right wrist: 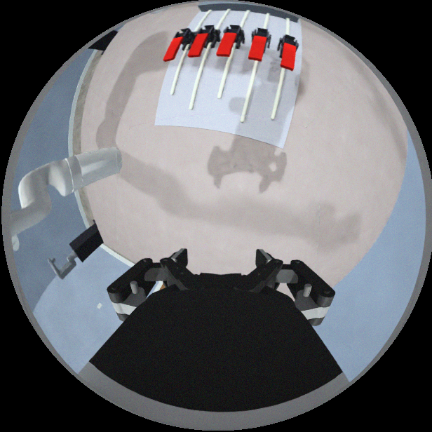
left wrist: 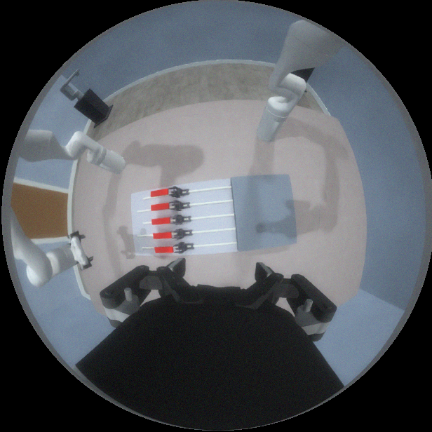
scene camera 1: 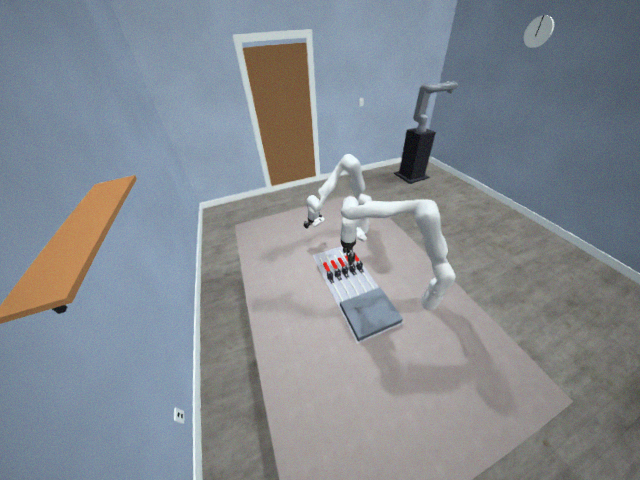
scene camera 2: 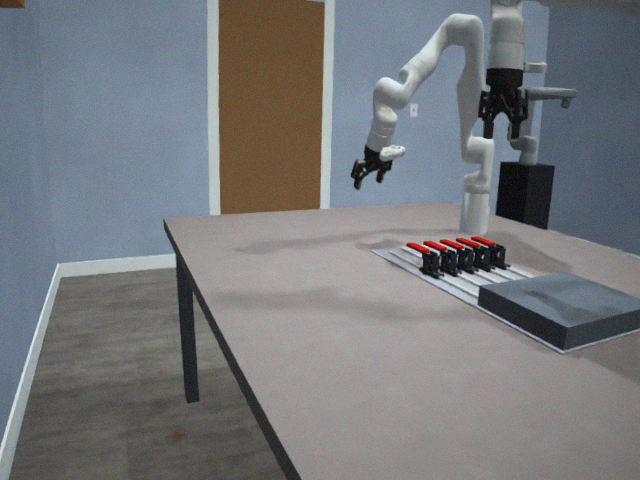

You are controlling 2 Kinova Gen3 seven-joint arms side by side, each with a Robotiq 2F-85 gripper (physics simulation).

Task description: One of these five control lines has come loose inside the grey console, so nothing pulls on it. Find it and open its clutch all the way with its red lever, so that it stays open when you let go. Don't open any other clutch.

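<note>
The grey console lies on one end of a pale board. Five pale lines run from it through five black clutches. Each clutch has a red lever, such as the middle lever; all five lie low, pointing away from the console. The free line ends reach unequal lengths. The console's inside is hidden. My left gripper is open, pointing down high above the board. My right gripper is open, high beyond the lever end.
The board lies on a large pinkish table. The left arm arches over it from the right in scene camera 1. The right arm's base stands behind the clutches in scene camera 2. Arm shadows fall across the table.
</note>
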